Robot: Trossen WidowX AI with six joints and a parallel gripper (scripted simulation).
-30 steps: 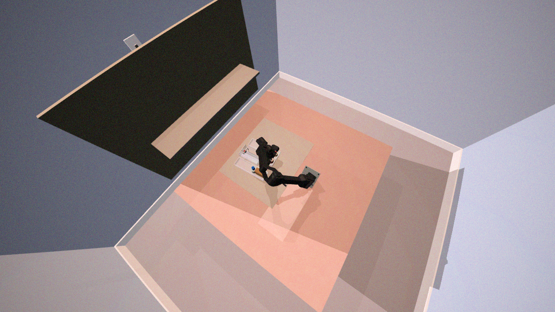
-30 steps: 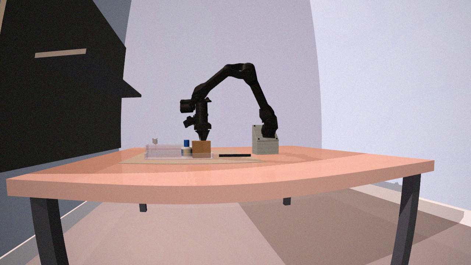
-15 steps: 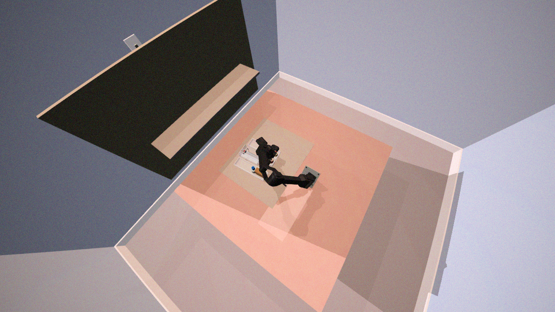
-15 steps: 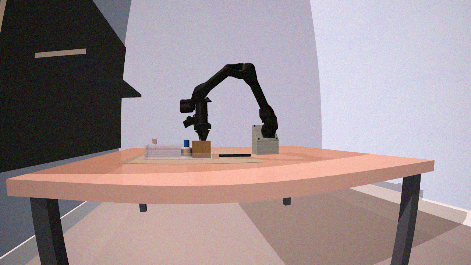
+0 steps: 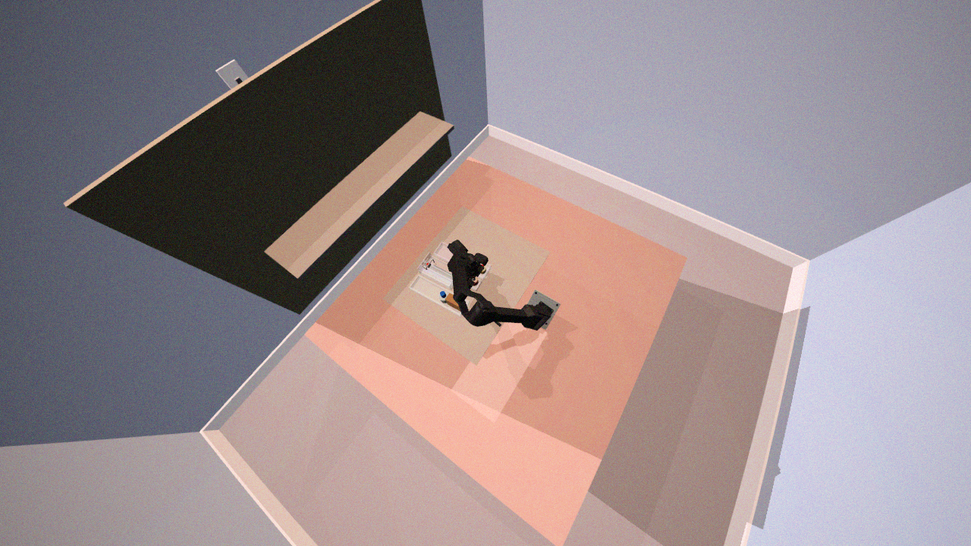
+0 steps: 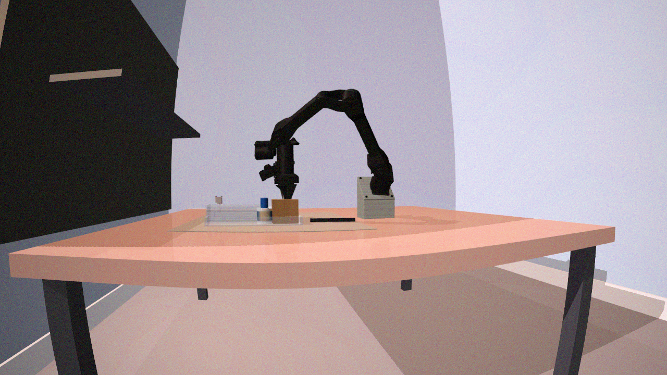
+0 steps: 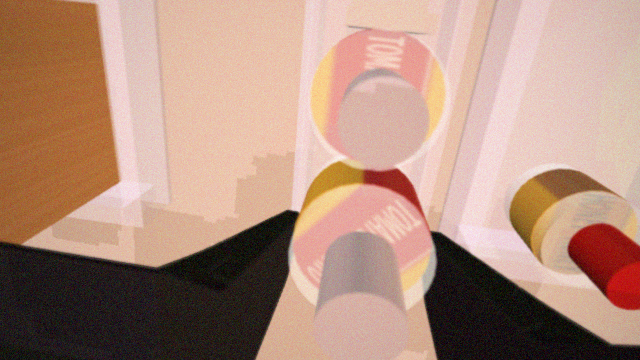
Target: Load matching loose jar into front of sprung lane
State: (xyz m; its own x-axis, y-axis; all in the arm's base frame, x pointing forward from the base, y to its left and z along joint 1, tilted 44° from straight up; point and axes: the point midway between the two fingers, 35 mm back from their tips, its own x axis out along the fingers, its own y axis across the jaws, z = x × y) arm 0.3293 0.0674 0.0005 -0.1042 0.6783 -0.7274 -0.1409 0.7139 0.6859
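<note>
Now: gripper tip 13 cm to the right of the brown box and 1 cm above it. The rest, counted from my gripper tip: black strip 14 cm behind, 8 cm to the left, 4 cm below; shelf 51 cm ahead, 32 cm above, 1 cm to the left.
</note>
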